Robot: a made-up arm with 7 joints. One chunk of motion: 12 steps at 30 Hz.
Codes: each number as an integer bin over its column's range. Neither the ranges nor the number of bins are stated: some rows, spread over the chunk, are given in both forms.
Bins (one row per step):
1: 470 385 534 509 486 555 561
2: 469 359 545 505 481 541 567
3: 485 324 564 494 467 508 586
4: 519 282 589 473 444 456 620
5: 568 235 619 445 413 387 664
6: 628 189 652 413 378 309 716
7: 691 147 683 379 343 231 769
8: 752 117 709 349 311 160 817
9: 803 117 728 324 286 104 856
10: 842 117 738 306 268 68 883
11: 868 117 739 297 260 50 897
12: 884 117 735 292 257 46 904
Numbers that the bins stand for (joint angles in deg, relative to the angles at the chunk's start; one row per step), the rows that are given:
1: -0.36 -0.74 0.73 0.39 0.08 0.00 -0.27
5: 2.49 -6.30 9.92 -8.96 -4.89 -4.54 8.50
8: 7.83 -10.67 19.65 -22.99 -11.83 -10.68 21.51
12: 11.66 -10.67 22.46 -31.33 -15.51 -13.76 28.92
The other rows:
2: -0.39 -1.70 1.92 -0.20 -0.26 -0.38 0.24
3: 0.08 -3.00 3.97 -1.80 -1.21 -1.27 1.86
4: 1.07 -4.56 6.68 -4.87 -2.78 -2.68 4.75
6: 4.23 -8.00 13.49 -13.64 -7.27 -6.65 12.92
7: 6.06 -9.56 16.84 -18.61 -9.65 -8.76 17.43
9: 9.31 -10.67 21.70 -26.65 -13.53 -12.19 24.83
10: 10.44 -10.67 22.78 -29.28 -14.76 -13.16 27.13
11: 11.20 -10.67 22.89 -30.59 -15.30 -13.65 28.32

